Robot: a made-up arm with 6 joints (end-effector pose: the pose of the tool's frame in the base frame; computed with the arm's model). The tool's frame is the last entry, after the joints.
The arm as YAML. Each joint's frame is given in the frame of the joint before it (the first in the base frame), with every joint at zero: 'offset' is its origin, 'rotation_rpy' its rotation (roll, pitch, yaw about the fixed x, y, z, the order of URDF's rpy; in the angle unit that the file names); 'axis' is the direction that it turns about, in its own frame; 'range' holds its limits. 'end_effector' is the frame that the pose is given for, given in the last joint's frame.
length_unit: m
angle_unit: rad
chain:
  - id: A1
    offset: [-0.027, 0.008, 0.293]
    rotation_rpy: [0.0, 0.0, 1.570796]
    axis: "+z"
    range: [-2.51, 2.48]
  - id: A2
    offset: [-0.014, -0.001, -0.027]
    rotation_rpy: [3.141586, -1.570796, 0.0]
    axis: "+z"
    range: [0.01, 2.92]
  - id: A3
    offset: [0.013, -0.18, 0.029]
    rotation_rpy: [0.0, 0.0, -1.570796]
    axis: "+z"
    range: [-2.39, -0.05]
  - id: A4
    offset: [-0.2, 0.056, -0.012]
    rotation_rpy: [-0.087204, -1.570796, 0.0]
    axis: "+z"
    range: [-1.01, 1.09]
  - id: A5
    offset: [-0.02, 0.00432, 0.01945]
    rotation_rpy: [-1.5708, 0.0, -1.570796]
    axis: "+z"
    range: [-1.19, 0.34]
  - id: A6
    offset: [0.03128, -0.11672, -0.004]
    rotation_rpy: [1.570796, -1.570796, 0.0]
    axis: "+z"
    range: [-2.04, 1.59]
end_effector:
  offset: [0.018, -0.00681, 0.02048]
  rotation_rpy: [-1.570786, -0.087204, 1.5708]
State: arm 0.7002 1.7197 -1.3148 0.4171 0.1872 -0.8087
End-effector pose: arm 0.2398 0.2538 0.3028 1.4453 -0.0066 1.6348
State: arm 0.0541 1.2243 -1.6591 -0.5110 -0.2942 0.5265
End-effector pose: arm 0.2112 0.0279 0.6691 0.9376 -1.5924 1.8706
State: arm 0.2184 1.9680 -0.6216 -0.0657 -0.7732 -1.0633
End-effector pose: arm 0.2599 0.0574 0.1190 0.7385 0.1349 1.5635
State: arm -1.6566 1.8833 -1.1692 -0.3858 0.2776 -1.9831
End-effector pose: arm -0.1161 -0.3213 0.2170 0.8748 0.7753 0.1031
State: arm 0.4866 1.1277 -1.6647 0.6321 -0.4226 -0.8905
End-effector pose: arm 0.1696 0.0887 0.6825 0.7989 -1.8157 1.8428
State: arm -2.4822 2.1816 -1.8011 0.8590 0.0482 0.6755
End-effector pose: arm -0.3810 -0.2919 0.3174 1.1353 2.7553 0.4497
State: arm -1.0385 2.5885 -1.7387 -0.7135 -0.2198 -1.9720
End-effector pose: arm 0.1816 -0.4086 0.1357 0.1229 1.1419 0.8458
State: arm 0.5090 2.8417 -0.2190 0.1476 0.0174 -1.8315
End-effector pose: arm -0.1243 -0.0752 0.1110 1.2741 2.4994 0.8012
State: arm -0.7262 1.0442 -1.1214 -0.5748 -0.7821 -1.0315
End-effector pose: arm 0.1787 -0.1462 0.5895 -0.8077 -0.3259 1.1247
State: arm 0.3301 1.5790 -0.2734 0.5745 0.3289 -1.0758
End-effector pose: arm 0.0455 0.0673 0.1133 1.5962 0.6804 0.6985
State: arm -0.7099 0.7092 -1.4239 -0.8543 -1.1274 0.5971
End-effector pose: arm 0.0305 0.0741 0.6962 -0.3632 -0.9837 2.3095
